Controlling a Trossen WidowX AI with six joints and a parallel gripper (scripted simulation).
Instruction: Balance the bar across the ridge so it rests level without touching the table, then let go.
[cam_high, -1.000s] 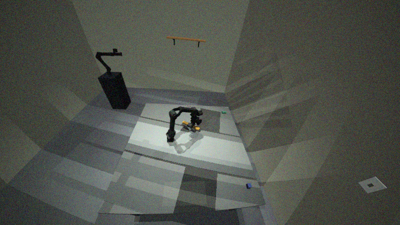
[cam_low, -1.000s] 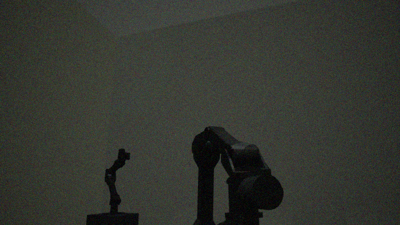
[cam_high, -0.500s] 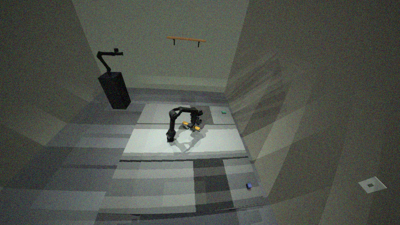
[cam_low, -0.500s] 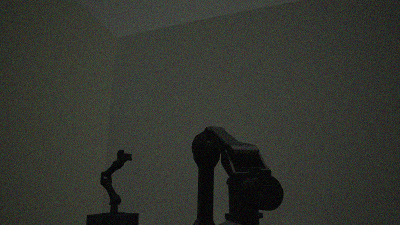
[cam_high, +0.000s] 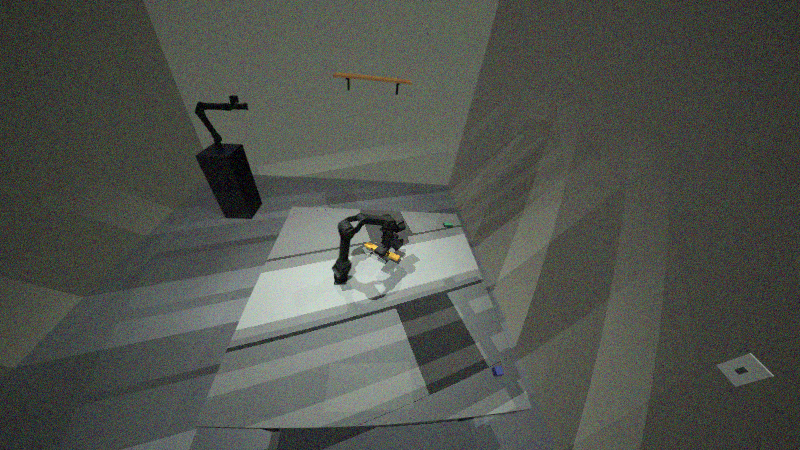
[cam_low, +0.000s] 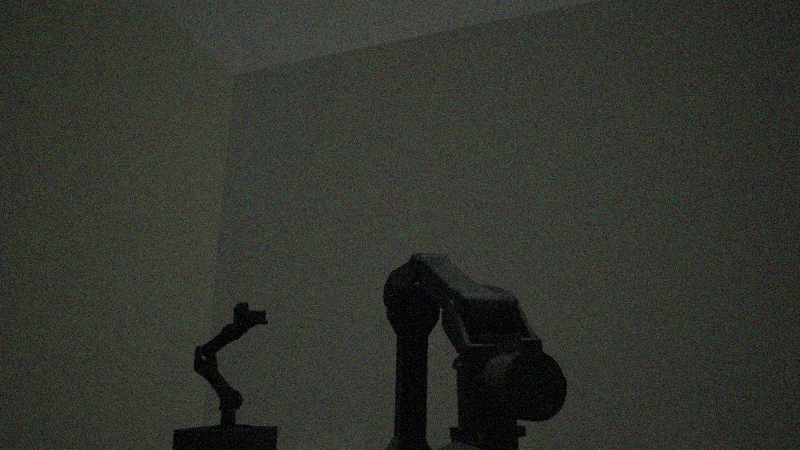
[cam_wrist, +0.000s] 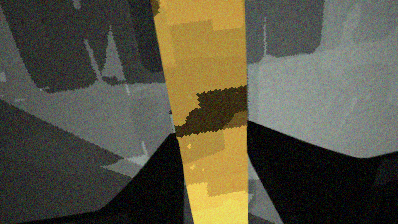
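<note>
The bar lies 20 mm behind my gripper tip and 10 mm to the left of it. The rest, counted from my gripper tip: green block (490 mm ahead, 340 mm to the left, 40 mm below); then blue block (490 mm ahead, 660 mm to the right, 30 mm below).
</note>
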